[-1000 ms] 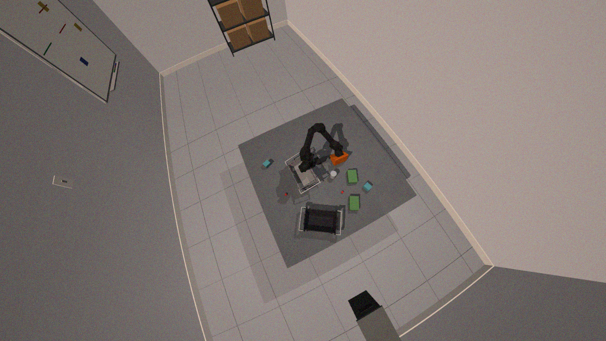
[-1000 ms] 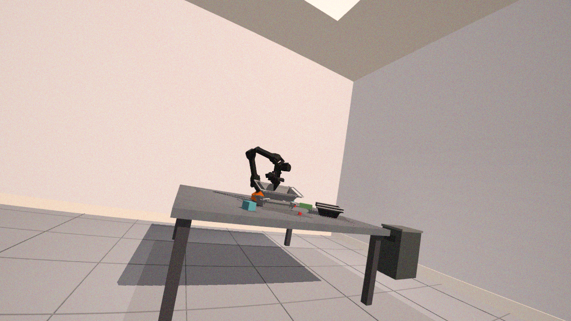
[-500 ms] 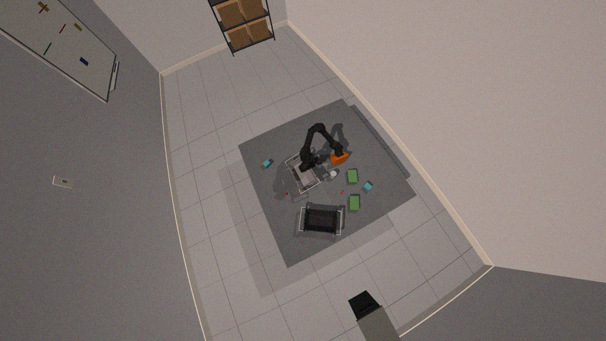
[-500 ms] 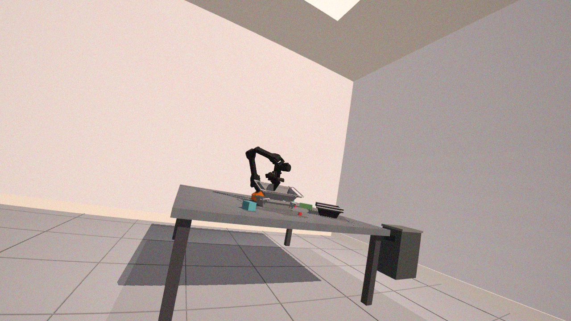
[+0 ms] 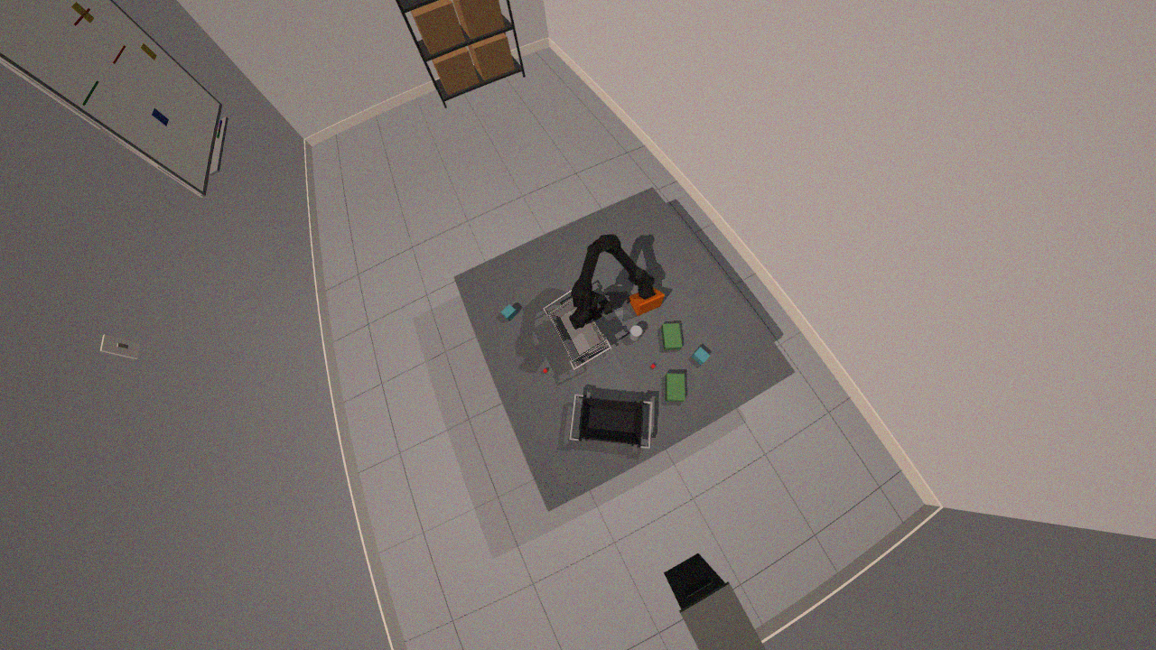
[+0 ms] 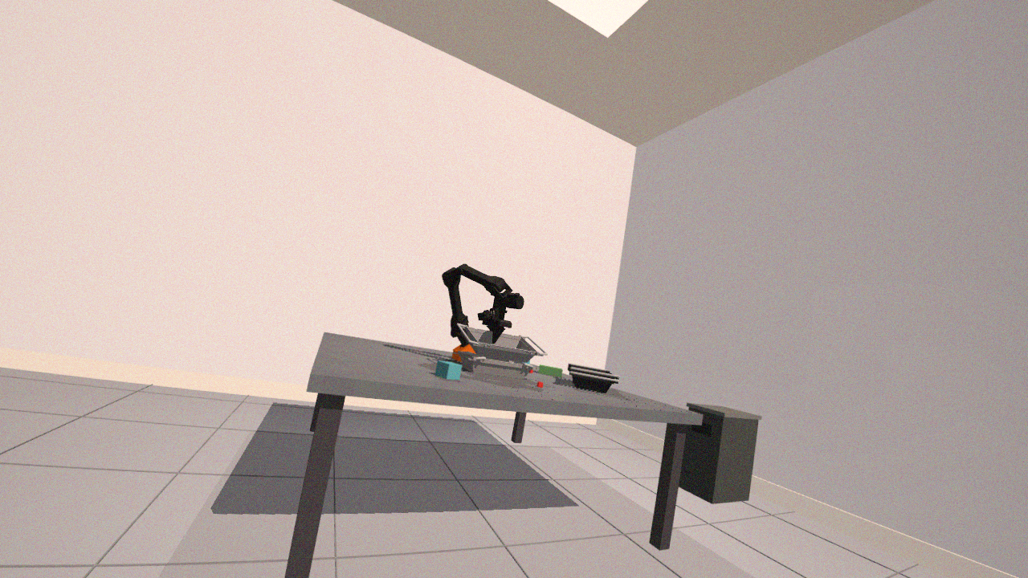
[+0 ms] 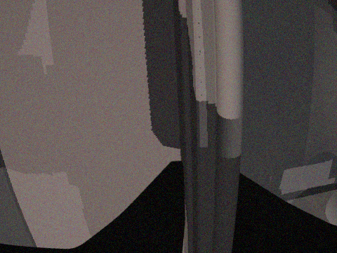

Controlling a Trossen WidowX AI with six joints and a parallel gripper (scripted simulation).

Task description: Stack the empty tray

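Now: gripper tip 8 cm short of the grey tray and 1 cm below it.
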